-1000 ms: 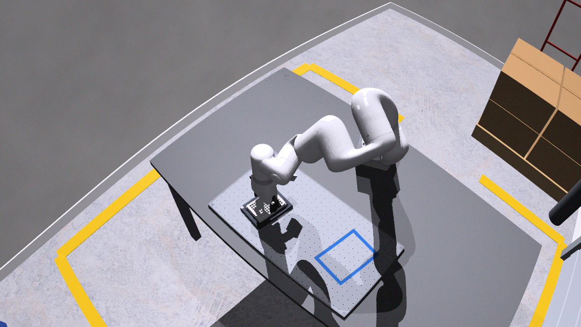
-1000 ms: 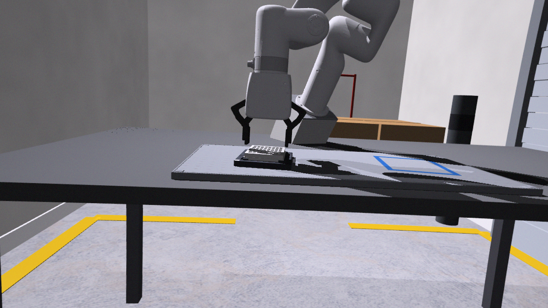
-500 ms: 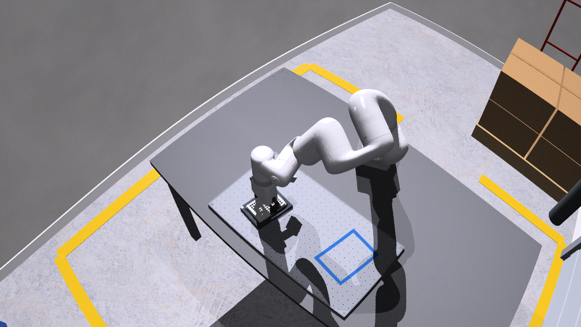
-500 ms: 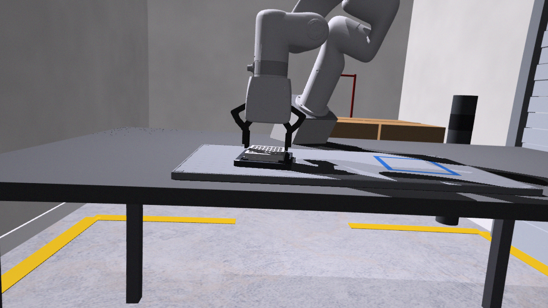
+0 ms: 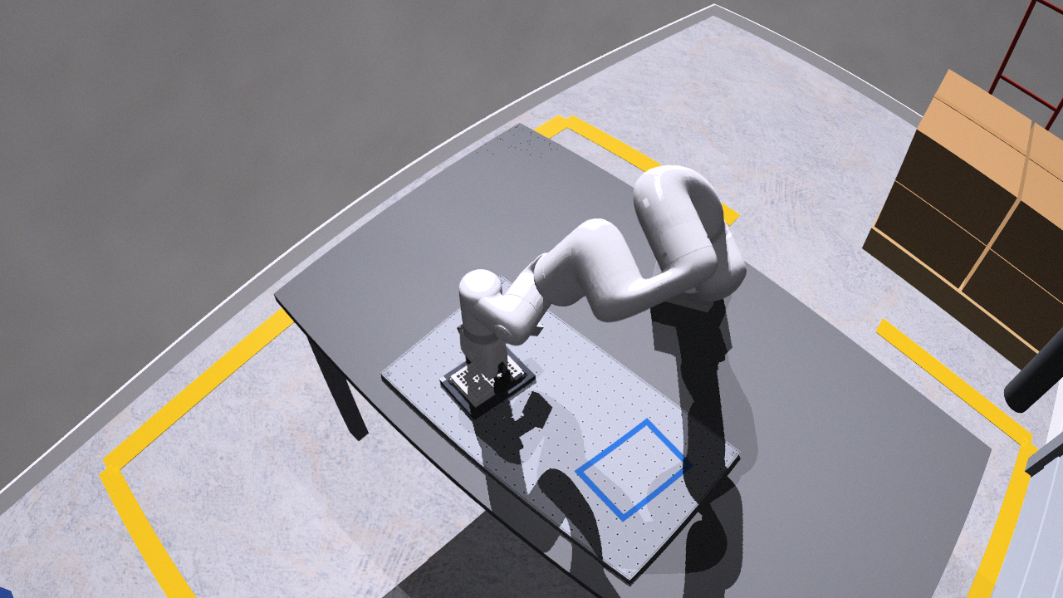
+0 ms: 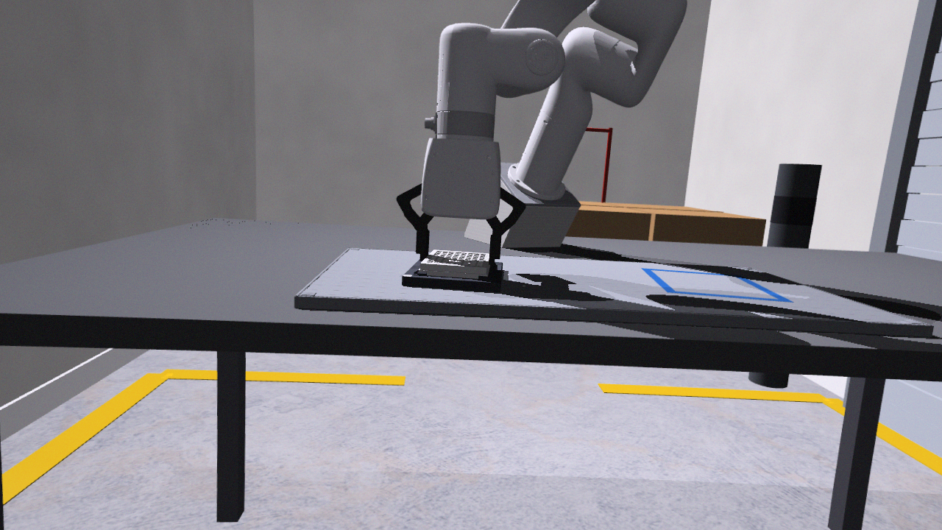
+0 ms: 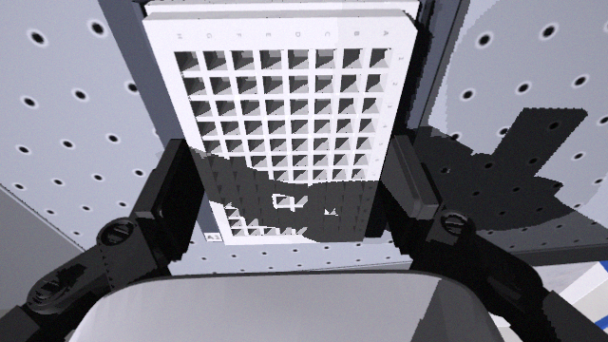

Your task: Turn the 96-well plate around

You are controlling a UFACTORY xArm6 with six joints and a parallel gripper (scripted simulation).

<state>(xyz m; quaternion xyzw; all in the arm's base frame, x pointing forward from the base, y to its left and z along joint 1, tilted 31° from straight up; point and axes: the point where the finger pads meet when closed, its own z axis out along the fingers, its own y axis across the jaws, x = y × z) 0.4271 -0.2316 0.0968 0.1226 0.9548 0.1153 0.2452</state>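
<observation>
Now: hand 1 cm above the white 96-well plate. Also, from my hand: A1 label: 6 cm ahead, 7 cm to the right, 2 cm below; plate nest N1: 2 cm below.
</observation>
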